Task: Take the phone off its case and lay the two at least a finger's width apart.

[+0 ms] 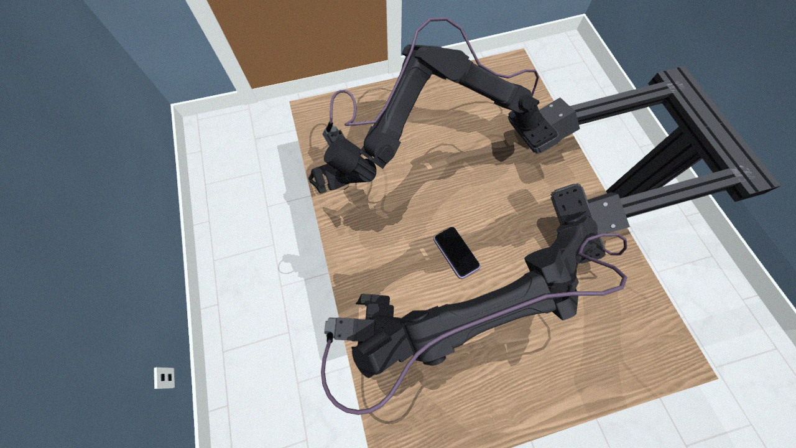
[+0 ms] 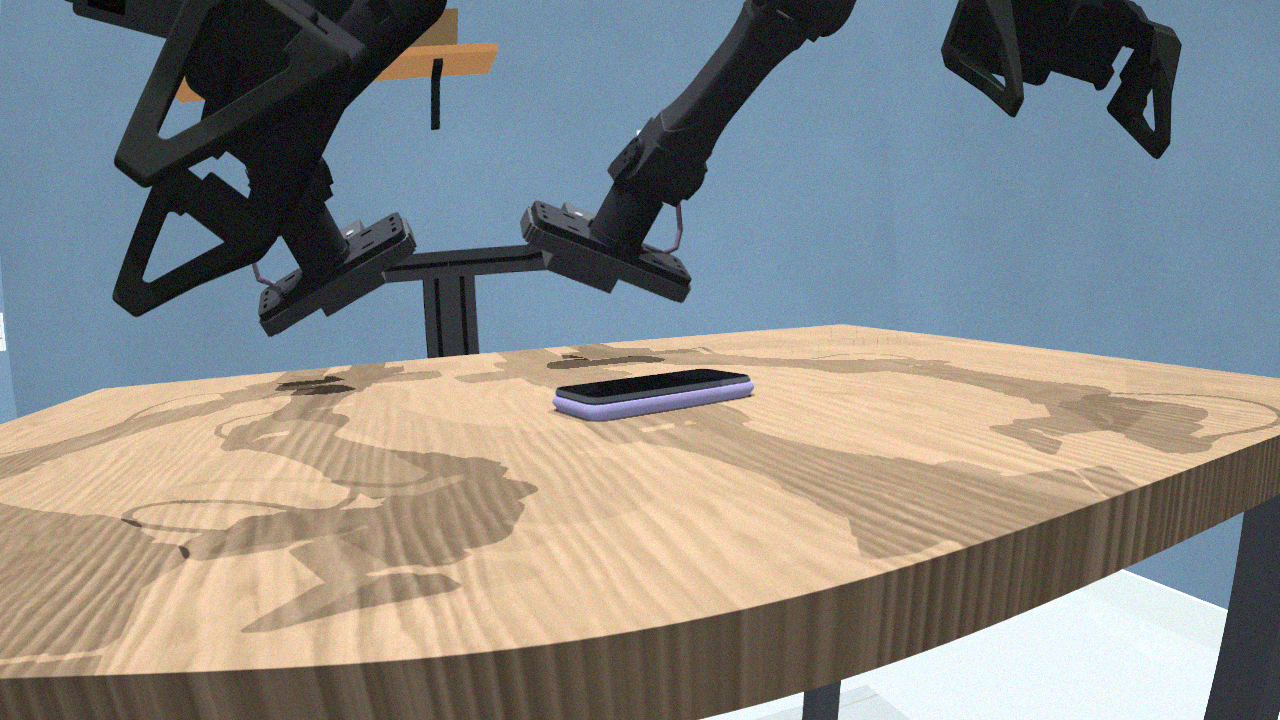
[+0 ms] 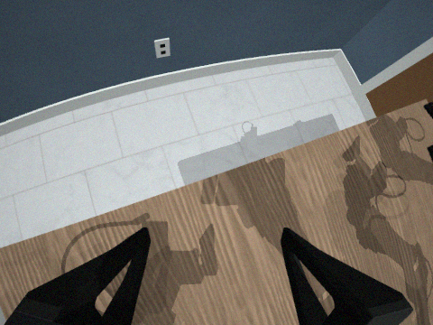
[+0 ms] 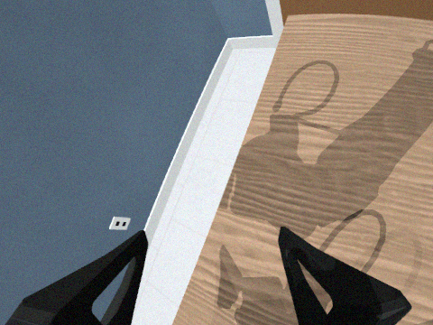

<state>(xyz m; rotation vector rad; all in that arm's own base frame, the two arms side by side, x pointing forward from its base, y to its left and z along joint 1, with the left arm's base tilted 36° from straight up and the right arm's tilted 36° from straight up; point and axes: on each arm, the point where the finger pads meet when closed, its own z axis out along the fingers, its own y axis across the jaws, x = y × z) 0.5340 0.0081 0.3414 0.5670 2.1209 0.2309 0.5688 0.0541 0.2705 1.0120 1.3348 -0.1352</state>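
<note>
The black phone is 310 mm behind my left hand, 160 mm to the right of it and 170 mm below it.
</note>
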